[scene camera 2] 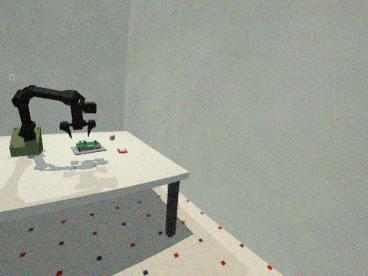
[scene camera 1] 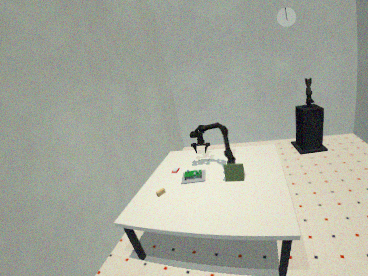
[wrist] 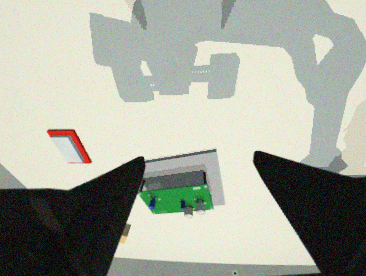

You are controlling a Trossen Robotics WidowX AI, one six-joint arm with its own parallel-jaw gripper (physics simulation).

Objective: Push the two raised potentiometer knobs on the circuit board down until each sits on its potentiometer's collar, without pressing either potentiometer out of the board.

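Pixels of known places: gripper, fingertip midpoint: (scene camera 2: 80, 137) (scene camera 1: 200, 153) (wrist: 198, 158); arm's base at its link origin: (scene camera 2: 29, 136) (scene camera 1: 231, 166).
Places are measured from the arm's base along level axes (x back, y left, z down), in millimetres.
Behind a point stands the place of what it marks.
Observation:
The green circuit board (scene camera 1: 193, 175) {x -355, y -31, z 73 mm} (scene camera 2: 88, 144) {x -366, y -69, z 75 mm} (wrist: 172, 199) {x -373, y -74, z 68 mm} stands raised above a grey plate (wrist: 218, 185) {x -264, y -65, z 105 mm} on the table. In the wrist view, two grey knobs with pale tops show side by side near the board's edge: one knob (wrist: 188, 212) {x -340, y -46, z 51 mm} and the other knob (wrist: 201, 207) {x -308, y -70, z 48 mm}. How far each stands above its collar is too small to tell. My gripper (scene camera 1: 201, 151) {x -293, y -283, z -29 mm} (scene camera 2: 80, 136) {x -293, y -283, z -29 mm} (wrist: 198, 158) {x -293, y -283, z -29 mm} is open and empty, pointing down, well above the table. In the wrist view, its left finger reaches the left edge of the plate's image. Neither finger touches the board.
A red-edged piece with a pale top (scene camera 1: 175, 170) {x -574, y -200, z 99 mm} (scene camera 2: 122, 150) {x -572, y -244, z 99 mm} (wrist: 68, 148) {x -571, y -227, z 99 mm} lies beside the plate. A small tan block (scene camera 1: 160, 192) {x -616, y 196, z 82 mm} (scene camera 2: 112, 137) {x -612, y 141, z 86 mm} (wrist: 125, 233) {x -597, y 147, z 82 mm} lies farther off. The arm's green base block (scene camera 1: 234, 172) {x 21, y 64, z 24 mm} (scene camera 2: 26, 142) {x 16, y -30, z 30 mm} stands on the table. A black pedestal (scene camera 1: 309, 127) stands behind.

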